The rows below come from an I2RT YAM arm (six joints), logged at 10 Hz.
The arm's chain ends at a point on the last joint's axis. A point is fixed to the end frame.
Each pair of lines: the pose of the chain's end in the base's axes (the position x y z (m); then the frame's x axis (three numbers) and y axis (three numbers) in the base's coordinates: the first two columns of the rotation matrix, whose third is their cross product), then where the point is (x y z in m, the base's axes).
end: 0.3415 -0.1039 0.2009 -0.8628 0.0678 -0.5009 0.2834 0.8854 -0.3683
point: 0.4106 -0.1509 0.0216
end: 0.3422 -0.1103 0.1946 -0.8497 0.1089 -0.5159 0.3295 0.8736 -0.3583
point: 0.4124 -0.1595 0.0163
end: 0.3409 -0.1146 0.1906 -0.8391 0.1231 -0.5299 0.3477 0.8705 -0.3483
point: 0.4135 -0.1640 0.0133
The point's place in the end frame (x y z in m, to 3 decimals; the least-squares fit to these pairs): 0.027 0.044 0.191
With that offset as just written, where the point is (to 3 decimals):
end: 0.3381 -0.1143 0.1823 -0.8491 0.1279 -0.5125 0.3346 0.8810 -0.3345
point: 0.408 -0.159 0.003
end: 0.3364 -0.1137 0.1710 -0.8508 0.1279 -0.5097 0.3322 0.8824 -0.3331
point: 0.406 -0.158 -0.009
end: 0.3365 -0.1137 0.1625 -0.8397 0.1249 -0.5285 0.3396 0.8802 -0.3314
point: 0.410 -0.159 -0.016
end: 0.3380 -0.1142 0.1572 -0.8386 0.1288 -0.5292 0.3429 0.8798 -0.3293
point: 0.411 -0.159 -0.021
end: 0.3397 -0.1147 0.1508 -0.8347 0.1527 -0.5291 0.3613 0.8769 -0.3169
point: 0.412 -0.159 -0.028
